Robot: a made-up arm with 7 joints. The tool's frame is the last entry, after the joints. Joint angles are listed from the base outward. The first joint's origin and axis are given. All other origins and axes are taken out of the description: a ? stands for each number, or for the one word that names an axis. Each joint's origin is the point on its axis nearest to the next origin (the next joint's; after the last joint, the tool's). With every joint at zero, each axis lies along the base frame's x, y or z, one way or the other. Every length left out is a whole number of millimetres.
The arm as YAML. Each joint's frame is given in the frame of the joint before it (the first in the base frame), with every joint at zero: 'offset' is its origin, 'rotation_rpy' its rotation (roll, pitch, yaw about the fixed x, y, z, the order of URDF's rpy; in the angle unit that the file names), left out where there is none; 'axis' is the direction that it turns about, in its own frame. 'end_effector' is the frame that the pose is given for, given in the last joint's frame.
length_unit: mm
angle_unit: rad
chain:
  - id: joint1
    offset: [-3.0, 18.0, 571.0]
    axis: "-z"
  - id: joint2
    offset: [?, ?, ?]
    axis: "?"
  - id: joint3
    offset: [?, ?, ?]
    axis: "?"
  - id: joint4
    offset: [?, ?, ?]
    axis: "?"
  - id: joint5
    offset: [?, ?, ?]
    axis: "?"
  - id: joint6
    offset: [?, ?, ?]
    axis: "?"
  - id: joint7
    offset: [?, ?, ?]
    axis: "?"
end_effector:
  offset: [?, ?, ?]
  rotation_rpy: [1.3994, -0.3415, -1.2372]
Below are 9 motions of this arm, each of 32 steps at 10 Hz.
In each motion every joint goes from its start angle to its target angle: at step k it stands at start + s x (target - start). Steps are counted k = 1, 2, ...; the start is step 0. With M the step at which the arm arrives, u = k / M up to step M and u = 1 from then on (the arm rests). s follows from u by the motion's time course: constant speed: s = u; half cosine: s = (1 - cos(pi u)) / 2; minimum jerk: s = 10 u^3 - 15 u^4 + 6 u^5.
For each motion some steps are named. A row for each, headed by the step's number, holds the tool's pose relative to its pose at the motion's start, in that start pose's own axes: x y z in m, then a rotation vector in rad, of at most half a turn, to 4 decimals.
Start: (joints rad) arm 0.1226 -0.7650 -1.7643 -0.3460 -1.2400 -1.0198 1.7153
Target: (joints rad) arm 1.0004 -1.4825 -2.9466 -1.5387 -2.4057 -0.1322 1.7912
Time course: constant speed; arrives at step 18
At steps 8, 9, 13, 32:
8: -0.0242 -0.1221 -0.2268 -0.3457 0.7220 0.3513
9: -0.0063 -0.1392 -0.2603 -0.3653 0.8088 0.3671
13: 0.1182 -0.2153 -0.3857 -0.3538 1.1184 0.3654
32: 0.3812 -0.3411 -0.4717 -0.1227 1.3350 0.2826

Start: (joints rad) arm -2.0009 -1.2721 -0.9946 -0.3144 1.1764 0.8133 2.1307
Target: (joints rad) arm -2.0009 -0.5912 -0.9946 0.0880 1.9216 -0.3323 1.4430
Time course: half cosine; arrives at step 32
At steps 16, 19, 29, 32:
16: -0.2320 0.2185 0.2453 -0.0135 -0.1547 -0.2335
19: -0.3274 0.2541 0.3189 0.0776 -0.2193 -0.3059
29: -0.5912 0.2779 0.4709 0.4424 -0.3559 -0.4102
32: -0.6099 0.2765 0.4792 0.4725 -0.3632 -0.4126

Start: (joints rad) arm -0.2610 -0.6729 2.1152 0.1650 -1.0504 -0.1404 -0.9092
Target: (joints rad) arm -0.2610 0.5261 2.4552 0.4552 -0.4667 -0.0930 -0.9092
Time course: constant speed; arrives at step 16
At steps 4, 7, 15, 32:
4: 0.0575 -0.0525 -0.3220 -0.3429 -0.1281 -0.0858
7: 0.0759 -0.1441 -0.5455 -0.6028 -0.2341 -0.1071
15: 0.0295 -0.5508 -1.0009 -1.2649 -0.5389 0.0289
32: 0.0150 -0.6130 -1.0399 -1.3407 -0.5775 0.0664

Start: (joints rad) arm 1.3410 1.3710 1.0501 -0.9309 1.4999 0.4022 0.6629
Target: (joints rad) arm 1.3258 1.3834 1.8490 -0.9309 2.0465 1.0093 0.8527
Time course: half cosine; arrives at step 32
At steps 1, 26, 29, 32:
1: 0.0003 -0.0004 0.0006 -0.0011 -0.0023 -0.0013
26: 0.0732 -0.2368 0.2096 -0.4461 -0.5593 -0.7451
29: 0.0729 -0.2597 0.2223 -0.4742 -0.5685 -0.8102
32: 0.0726 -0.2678 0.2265 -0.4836 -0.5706 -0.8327

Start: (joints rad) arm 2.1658 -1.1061 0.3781 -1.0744 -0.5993 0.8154 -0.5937
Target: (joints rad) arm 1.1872 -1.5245 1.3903 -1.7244 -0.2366 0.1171 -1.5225
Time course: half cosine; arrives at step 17
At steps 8, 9, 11, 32:
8: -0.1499 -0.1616 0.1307 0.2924 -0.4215 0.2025
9: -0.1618 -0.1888 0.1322 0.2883 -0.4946 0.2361
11: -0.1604 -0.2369 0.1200 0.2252 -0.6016 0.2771
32: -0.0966 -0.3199 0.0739 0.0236 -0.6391 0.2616

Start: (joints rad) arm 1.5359 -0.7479 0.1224 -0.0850 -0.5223 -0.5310 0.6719
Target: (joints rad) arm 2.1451 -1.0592 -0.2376 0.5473 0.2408 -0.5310 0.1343
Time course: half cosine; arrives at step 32
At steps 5, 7, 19, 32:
5: -0.0292 0.0075 -0.0028 -0.0134 -0.0064 0.0407
7: -0.0571 0.0133 -0.0059 -0.0264 -0.0117 0.0794
19: -0.3701 -0.0002 -0.0583 -0.1941 -0.0448 0.5088
32: -0.5938 -0.1005 -0.1130 -0.3541 -0.0605 0.8405

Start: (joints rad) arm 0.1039 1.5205 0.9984 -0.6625 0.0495 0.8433 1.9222
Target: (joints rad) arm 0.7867 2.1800 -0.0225 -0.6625 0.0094 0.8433 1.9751
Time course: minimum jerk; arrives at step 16
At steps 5, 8, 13, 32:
5: -0.1525 0.1246 0.0170 0.1174 0.1047 0.1938
8: -0.4888 0.2820 0.0393 0.2738 0.3540 0.5556
13: -1.0409 0.2935 0.0849 0.3626 0.8309 1.0663
32: -1.1001 0.2772 0.0929 0.3619 0.8903 1.1194

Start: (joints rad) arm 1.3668 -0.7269 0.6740 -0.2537 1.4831 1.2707 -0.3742
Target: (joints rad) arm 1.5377 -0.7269 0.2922 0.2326 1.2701 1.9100 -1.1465
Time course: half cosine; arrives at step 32
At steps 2, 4, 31, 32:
2: -0.0014 0.0005 -0.0025 -0.0063 0.0073 0.0014
4: -0.0057 0.0018 -0.0101 -0.0248 0.0289 0.0051
31: -0.1413 -0.0930 -0.2641 -0.5530 0.5352 -0.2309
32: -0.1416 -0.0936 -0.2646 -0.5538 0.5358 -0.2323

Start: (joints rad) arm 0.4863 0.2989 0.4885 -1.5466 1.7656 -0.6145 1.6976
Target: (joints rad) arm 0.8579 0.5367 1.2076 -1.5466 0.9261 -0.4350 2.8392
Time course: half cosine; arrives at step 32
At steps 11, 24, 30, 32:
11: 0.1846 -0.0258 0.0265 -0.0973 -0.0188 -0.2521
24: 0.5370 -0.2643 0.0444 -0.2531 0.0567 -0.6753
30: 0.5962 -0.3480 0.0371 -0.2692 0.0858 -0.7550
32: 0.5999 -0.3542 0.0364 -0.2700 0.0879 -0.7605

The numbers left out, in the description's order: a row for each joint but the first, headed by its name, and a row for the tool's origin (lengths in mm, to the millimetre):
joint2: xyz 22.0 6.0 0.0, axis +y
joint3: xyz 7.0 0.0 559.0, axis -z
joint4: xyz -8.0 -64.0 0.0, axis +y
joint5: xyz -14.0 0.0 475.0, axis -z
joint6: xyz 10.0 50.0 0.0, axis +y
joint7: xyz 3.0 0.0 167.0, axis -z
tool: xyz -12.0 -27.0 0.0

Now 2 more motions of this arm.
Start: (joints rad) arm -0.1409 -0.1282 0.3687 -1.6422 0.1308 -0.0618 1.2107
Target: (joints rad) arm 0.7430 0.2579 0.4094 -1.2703 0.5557 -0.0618 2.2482
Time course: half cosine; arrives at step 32
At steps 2, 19, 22, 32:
2: -0.0075 0.0001 0.0037 0.0001 -0.0128 0.0082
19: -0.4882 -0.2029 0.1624 0.2902 -1.0161 0.3606
22: -0.5680 -0.2874 0.1579 0.4185 -1.2447 0.3671
32: -0.6715 -0.4419 0.1112 0.6819 -1.6189 0.3077

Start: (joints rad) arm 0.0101 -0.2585 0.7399 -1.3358 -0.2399 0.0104 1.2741
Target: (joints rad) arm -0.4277 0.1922 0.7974 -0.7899 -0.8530 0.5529 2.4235
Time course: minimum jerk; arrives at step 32
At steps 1, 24, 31, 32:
1: -0.0001 0.0000 -0.0002 -0.0004 0.0000 0.0002
24: -0.5382 -0.1016 -0.2362 -0.3559 0.1036 0.9793
31: -0.5979 -0.1251 -0.2181 -0.2917 0.1297 1.0721
32: -0.5981 -0.1252 -0.2181 -0.2915 0.1297 1.0724

